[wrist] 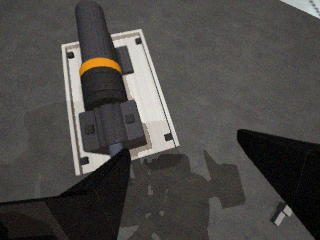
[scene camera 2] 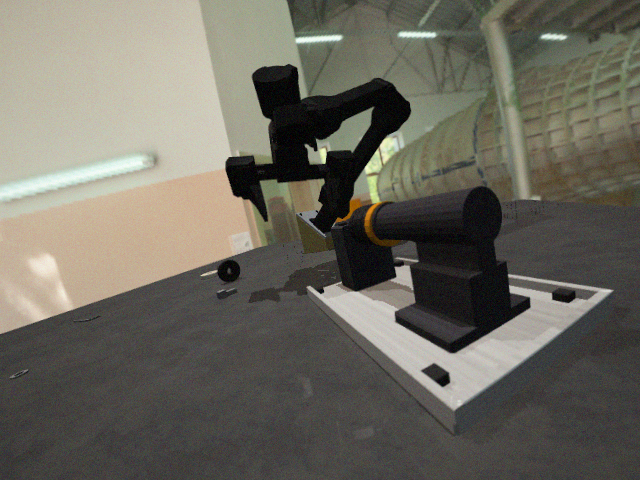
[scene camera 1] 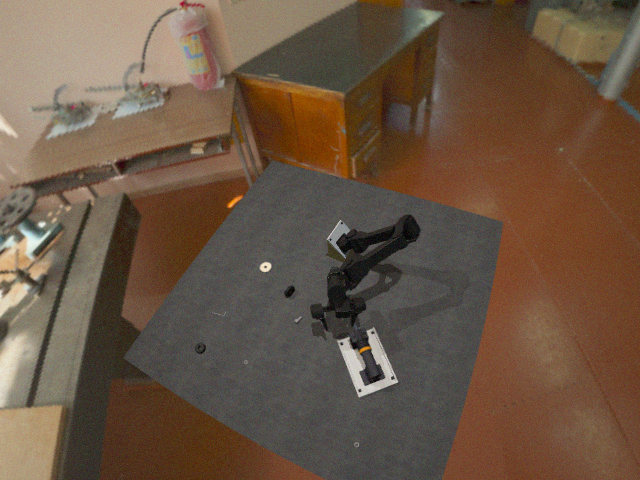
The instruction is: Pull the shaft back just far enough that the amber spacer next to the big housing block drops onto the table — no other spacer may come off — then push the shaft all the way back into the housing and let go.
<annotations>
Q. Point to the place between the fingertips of my gripper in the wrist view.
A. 183, 143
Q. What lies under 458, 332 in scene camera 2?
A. A housing block.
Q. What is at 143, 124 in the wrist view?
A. A housing block.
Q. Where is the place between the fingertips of my gripper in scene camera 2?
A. At 301, 216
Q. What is my gripper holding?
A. Nothing.
</annotations>
